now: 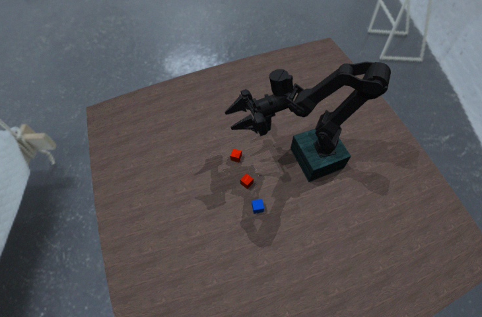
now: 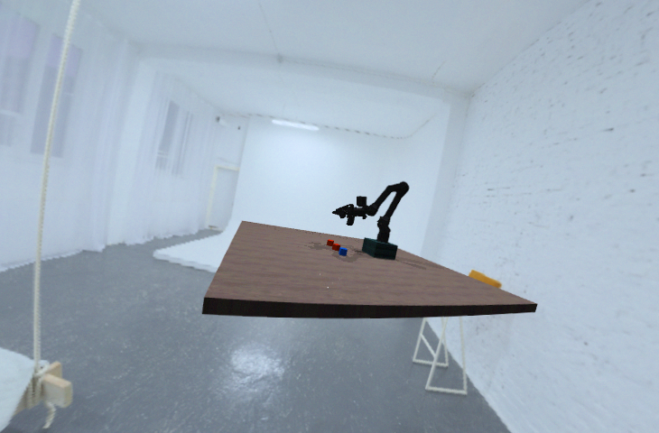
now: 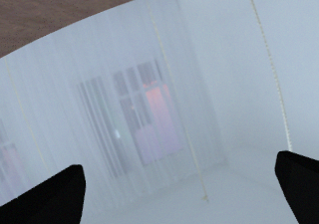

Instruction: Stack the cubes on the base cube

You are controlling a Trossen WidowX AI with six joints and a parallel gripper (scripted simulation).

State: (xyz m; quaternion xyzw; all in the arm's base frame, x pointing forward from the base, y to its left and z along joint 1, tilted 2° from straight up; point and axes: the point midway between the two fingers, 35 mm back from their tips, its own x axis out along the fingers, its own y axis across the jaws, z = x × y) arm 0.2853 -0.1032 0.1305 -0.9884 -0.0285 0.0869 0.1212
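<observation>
My gripper tip is 40 mm past the blue base cube, 230 mm to the right of it and 200 mm above it.
</observation>
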